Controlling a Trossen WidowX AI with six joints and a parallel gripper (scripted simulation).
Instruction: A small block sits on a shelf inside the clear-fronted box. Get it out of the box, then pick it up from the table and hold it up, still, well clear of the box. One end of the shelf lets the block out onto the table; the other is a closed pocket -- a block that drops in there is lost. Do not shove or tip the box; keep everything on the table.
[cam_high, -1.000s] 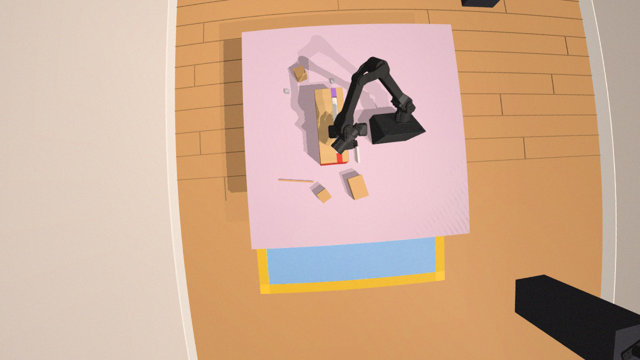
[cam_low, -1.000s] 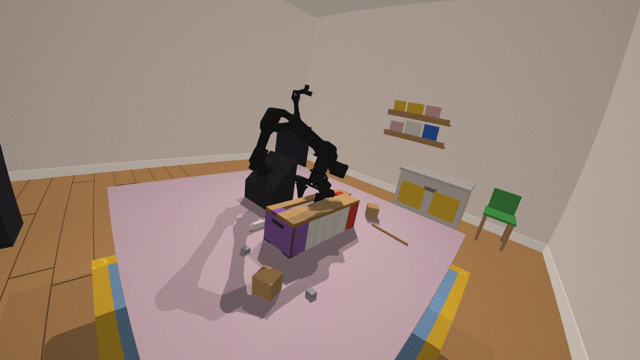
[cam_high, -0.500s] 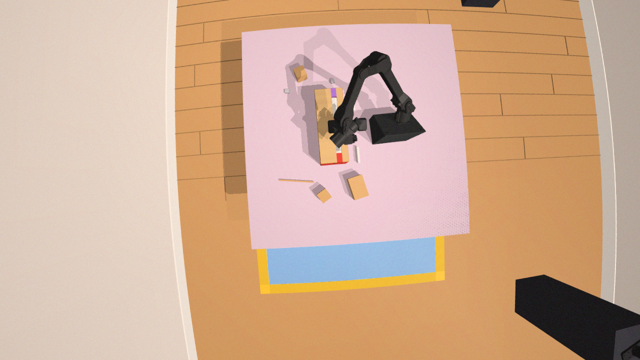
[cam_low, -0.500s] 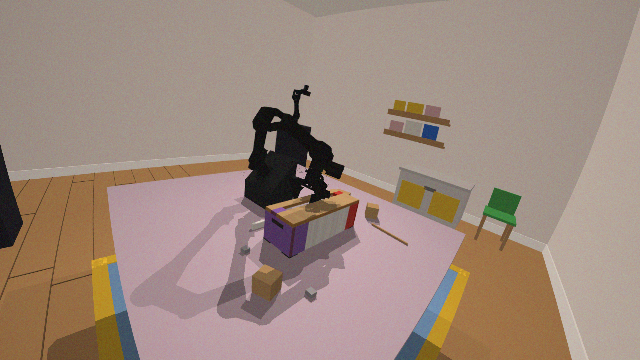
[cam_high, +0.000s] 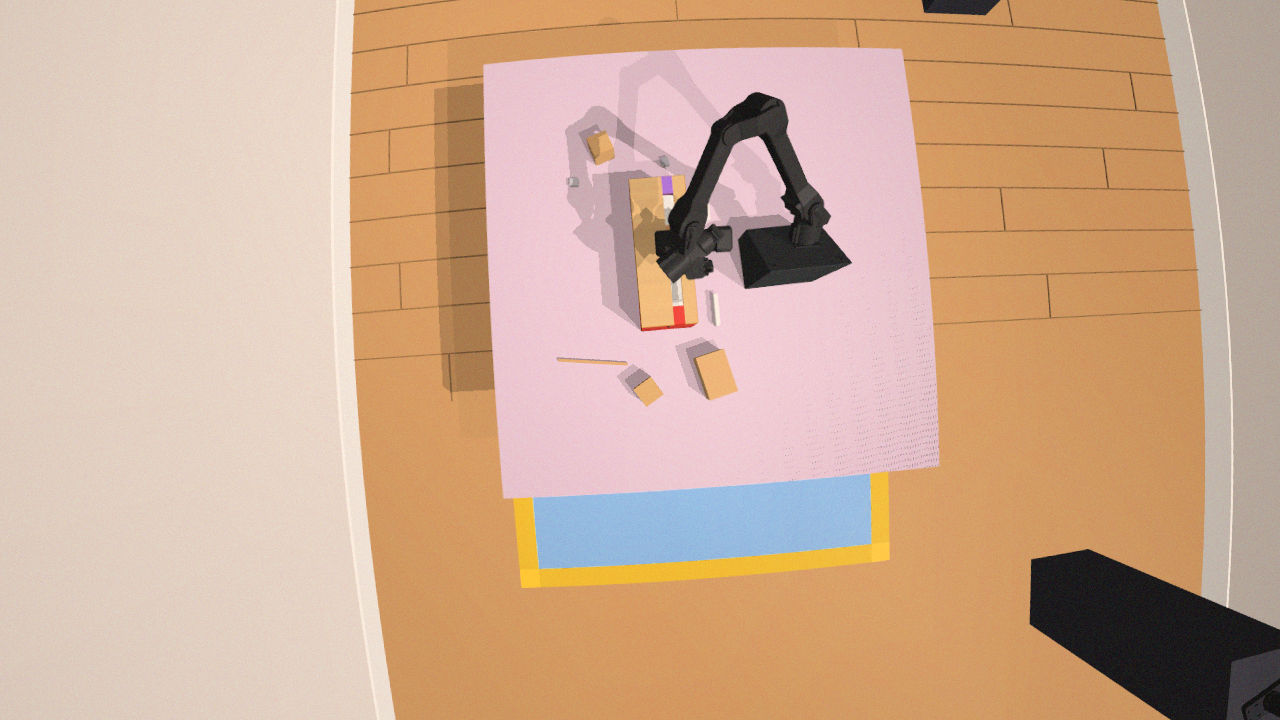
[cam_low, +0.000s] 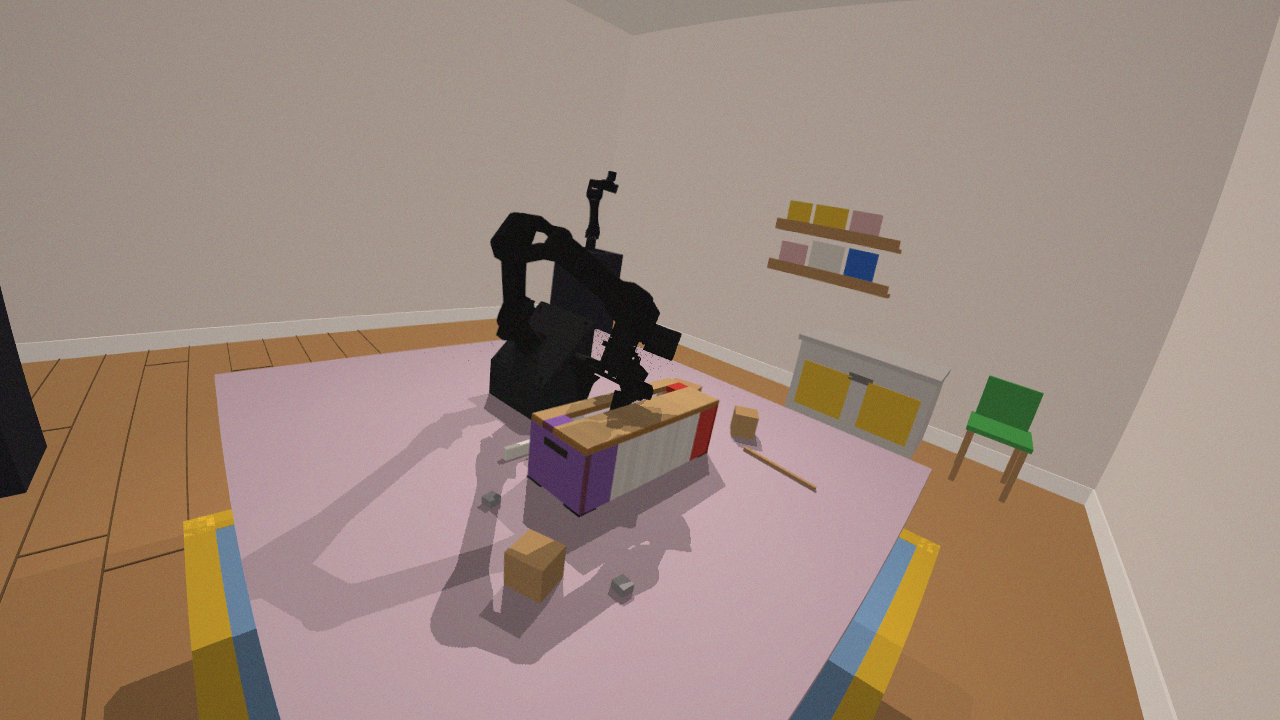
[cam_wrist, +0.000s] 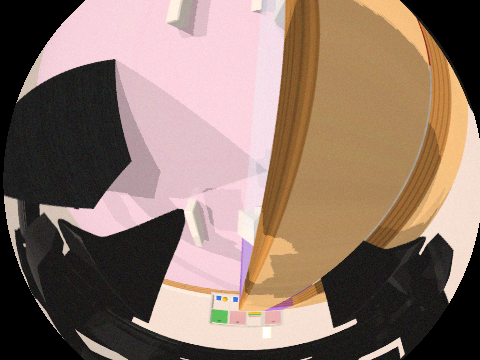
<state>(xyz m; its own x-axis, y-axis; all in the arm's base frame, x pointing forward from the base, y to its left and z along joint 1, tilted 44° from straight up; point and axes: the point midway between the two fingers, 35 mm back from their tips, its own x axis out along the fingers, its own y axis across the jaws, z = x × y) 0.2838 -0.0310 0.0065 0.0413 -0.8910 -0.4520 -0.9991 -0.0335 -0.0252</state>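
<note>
My gripper tip is 5 cm short of the tan block and 2 cm to the left of it. From my gripper tip the other things lie so: box (3 cm ahead, 3 cm to the left, 2 cm below).
</note>
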